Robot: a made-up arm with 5 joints. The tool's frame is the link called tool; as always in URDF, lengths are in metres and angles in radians. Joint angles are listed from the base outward. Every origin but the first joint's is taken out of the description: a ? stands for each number. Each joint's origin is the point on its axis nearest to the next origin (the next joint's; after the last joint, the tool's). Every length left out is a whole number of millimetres.
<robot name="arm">
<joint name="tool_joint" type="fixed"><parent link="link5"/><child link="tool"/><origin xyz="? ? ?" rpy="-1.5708 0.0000 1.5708"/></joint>
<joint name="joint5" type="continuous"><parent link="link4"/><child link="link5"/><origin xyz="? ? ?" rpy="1.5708 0.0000 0.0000"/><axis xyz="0 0 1"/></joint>
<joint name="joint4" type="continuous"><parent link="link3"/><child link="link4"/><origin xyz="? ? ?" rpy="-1.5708 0.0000 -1.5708"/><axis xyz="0 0 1"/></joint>
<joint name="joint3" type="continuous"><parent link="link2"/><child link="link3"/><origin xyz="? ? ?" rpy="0.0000 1.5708 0.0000"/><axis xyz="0 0 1"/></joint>
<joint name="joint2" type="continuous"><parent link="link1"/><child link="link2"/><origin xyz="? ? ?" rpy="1.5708 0.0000 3.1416"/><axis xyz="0 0 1"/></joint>
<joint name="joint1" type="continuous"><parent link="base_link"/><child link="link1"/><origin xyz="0.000 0.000 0.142" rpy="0.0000 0.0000 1.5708"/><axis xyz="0 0 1"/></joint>
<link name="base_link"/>
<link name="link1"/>
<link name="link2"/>
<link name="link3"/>
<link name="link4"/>
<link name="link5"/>
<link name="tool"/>
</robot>
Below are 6 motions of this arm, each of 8 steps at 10 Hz.
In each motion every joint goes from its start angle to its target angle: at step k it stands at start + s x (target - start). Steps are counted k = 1, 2, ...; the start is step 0. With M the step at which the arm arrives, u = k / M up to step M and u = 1 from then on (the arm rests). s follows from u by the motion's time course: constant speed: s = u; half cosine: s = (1 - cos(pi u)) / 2; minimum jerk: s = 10 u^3 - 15 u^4 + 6 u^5.
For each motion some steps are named. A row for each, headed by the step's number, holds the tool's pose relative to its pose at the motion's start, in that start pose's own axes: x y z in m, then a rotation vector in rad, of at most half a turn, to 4 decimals.
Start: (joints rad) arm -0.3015 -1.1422 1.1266 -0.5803 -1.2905
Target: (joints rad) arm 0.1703 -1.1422 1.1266 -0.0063 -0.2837
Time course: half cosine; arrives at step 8
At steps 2, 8:
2: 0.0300 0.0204 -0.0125 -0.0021 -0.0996 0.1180
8: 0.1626 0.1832 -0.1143 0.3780 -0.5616 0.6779

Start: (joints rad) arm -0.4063 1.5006 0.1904 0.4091 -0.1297
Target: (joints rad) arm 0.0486 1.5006 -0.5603 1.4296 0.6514
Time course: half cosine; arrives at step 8
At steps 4, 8:
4: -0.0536 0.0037 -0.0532 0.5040 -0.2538 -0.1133
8: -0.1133 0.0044 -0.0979 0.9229 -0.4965 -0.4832

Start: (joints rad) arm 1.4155 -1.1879 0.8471 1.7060 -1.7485
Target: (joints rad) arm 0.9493 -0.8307 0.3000 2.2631 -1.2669
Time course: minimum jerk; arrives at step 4
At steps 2, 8:
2: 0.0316 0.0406 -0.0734 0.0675 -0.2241 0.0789
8: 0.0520 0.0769 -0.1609 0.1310 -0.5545 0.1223

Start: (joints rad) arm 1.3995 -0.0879 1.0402 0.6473 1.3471
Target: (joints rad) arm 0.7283 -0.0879 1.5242 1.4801 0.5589
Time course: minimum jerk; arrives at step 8
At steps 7, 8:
7: 0.2662 0.0596 0.0392 0.3787 0.3518 0.0682
8: 0.2698 0.0625 0.0405 0.3862 0.3621 0.0749

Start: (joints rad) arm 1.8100 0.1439 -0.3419 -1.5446 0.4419
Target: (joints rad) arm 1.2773 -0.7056 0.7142 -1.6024 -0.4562
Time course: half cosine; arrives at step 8
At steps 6, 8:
6: -0.0766 -0.1312 -0.1485 0.6206 1.2224 -1.0396
8: -0.1280 -0.1341 -0.1755 0.7830 1.4612 -1.2057

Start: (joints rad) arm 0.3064 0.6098 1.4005 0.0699 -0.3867
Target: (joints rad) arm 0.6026 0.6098 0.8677 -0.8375 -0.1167
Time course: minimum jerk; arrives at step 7
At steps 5, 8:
5: -0.0661 0.0646 -0.0457 -0.6015 0.0477 0.0144
8: -0.0786 0.0769 -0.0504 -0.7101 0.0424 0.0588

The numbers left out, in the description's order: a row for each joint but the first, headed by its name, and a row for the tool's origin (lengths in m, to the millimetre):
tool: 0.057 -0.011 0.000
joint5: -0.044 -0.040 0.000
joint4: 0.202 -0.277 0.000
joint3: 0.022 0.244 0.000
joint2: -0.095 0.009 0.000

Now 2 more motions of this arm.
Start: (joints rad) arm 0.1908 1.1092 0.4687 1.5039 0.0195
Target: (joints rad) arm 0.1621 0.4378 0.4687 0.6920 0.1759
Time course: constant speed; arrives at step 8
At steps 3, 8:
3: -0.0016 -0.0120 0.0241 -0.0838 -0.1727 -0.0306
8: -0.0141 -0.0402 0.0589 -0.2314 -0.4292 -0.1416

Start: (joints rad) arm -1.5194 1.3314 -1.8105 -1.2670 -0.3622
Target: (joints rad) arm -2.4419 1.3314 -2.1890 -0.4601 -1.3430
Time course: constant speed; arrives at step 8
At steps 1, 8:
1: -0.0485 0.0105 -0.0130 0.0534 0.1708 0.1910
8: -0.3331 -0.1417 -0.0361 -0.2392 1.5798 1.5287

